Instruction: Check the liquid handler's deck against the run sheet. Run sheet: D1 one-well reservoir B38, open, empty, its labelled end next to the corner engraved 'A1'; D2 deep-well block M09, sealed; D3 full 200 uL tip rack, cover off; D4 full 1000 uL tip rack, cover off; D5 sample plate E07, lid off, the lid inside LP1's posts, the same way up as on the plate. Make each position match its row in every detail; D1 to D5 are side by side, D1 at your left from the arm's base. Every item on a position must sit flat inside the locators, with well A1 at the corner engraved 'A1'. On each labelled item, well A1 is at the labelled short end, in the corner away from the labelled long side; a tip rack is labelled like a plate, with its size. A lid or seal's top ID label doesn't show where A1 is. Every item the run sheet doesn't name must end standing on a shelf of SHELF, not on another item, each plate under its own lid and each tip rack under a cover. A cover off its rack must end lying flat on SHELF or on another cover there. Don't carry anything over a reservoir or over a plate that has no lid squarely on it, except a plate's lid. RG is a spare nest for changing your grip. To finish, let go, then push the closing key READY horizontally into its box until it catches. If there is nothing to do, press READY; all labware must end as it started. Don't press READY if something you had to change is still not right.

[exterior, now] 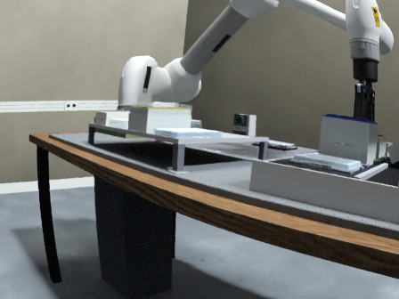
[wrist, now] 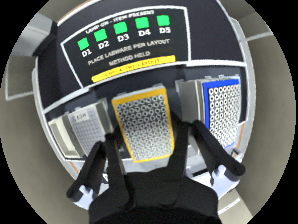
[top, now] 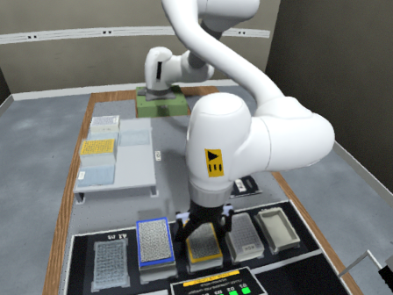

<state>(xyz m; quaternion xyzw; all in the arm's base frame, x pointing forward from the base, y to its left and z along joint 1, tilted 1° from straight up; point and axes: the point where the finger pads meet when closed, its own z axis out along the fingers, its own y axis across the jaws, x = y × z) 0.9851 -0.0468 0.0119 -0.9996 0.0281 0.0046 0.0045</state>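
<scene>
Right now the yellow-rimmed tip rack is 10 mm behind my hand, 10 mm to the right of it and 10 mm above it. From my hand the other things lie so: cream reservoir 10 mm ahead, 250 mm to the left, 30 mm below; blue-rimmed tip rack 10 mm behind, 130 mm to the right, 30 mm above; deep-well block 10 mm ahead, 120 mm to the left, 10 mm below.
</scene>
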